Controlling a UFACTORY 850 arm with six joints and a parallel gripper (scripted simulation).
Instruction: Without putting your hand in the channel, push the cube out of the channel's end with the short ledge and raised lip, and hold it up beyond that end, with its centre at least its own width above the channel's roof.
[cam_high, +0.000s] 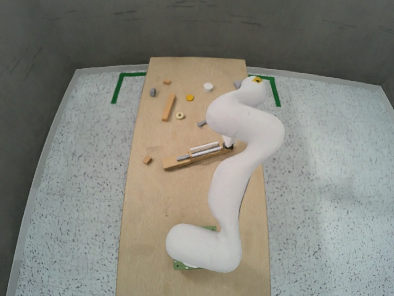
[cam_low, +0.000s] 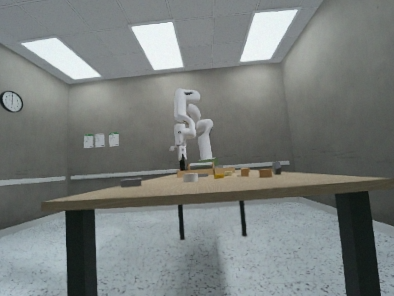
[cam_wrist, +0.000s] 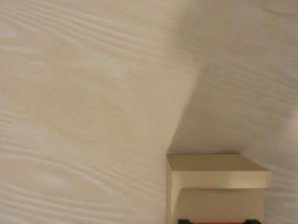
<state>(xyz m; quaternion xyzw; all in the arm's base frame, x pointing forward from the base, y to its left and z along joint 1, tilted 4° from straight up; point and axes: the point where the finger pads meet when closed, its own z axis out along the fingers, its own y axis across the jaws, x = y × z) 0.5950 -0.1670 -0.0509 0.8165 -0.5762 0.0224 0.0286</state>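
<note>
Right now the long grey bar is 3 cm behind my hand, 8 cm to the left of it and 1 cm below it. The rest, counted from my hand: wooden channel (5 cm behind, 13 cm to the left, 1 cm below); then red piece (1 cm below); then grey rod (8 cm behind, 22 cm to the left, 1 cm below).
</note>
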